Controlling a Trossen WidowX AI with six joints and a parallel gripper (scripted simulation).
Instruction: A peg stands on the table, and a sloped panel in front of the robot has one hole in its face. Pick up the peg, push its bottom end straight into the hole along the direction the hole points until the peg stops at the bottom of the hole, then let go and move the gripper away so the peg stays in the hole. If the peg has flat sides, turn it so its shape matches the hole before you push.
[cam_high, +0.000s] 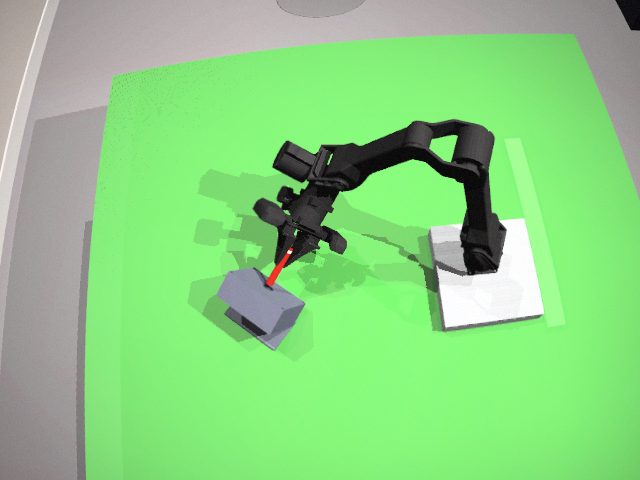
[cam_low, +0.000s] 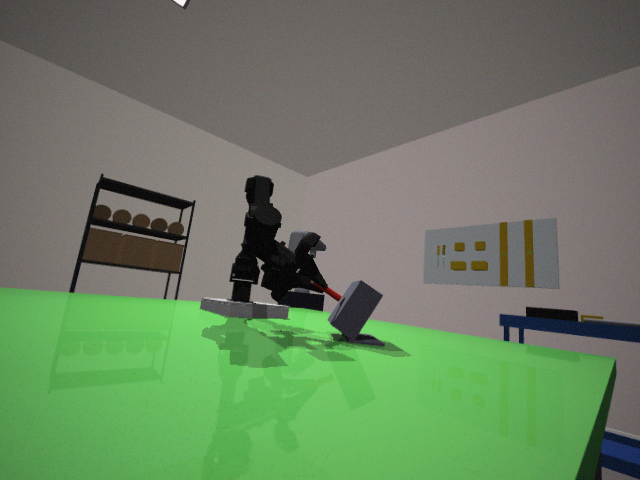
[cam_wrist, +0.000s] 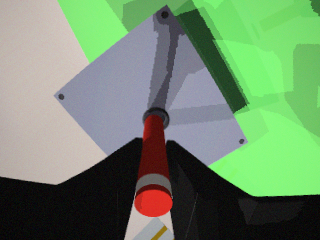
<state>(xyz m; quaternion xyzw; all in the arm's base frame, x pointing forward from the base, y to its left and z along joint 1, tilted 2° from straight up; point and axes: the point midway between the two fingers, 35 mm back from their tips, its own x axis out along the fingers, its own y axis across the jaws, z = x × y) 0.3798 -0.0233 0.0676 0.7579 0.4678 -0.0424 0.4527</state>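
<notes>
Right now my gripper tip is 40 mm short of the grey sloped panel, 50 mm to the right of it and 40 mm above it. The rest, counted from my gripper tip: round red peg 10 mm behind, 10 mm to the right, 10 mm above.
</notes>
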